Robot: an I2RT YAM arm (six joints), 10 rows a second.
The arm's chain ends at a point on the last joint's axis. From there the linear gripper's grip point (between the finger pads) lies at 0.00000 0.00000 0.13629 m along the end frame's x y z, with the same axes.
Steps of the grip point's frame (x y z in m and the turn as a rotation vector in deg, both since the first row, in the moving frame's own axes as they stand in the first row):
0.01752 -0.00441 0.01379 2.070 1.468 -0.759
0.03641 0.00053 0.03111 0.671 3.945 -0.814
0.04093 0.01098 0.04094 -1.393 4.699 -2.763
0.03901 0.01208 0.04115 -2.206 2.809 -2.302
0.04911 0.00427 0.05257 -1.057 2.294 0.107
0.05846 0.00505 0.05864 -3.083 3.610 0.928
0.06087 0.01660 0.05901 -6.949 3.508 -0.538
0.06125 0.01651 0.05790 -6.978 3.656 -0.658
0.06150 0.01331 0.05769 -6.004 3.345 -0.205
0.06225 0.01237 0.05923 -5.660 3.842 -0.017
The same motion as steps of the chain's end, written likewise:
0.01406 0.00054 0.01392 2.070 1.468 -0.759
0.02705 0.00219 0.03144 0.671 3.945 -0.814
0.02969 0.00794 0.04144 -1.393 4.699 -2.763
0.03223 0.00697 0.04141 -2.206 2.809 -2.302
0.04366 0.00175 0.05270 -1.057 2.294 0.107
0.04994 -0.00234 0.05911 -3.083 3.610 0.928
0.05247 0.00016 0.06027 -6.949 3.508 -0.538
0.05249 0.00001 0.05919 -6.978 3.656 -0.658
0.05354 -0.00092 0.05867 -6.004 3.345 -0.205
0.05313 -0.00106 0.06020 -5.660 3.842 -0.017

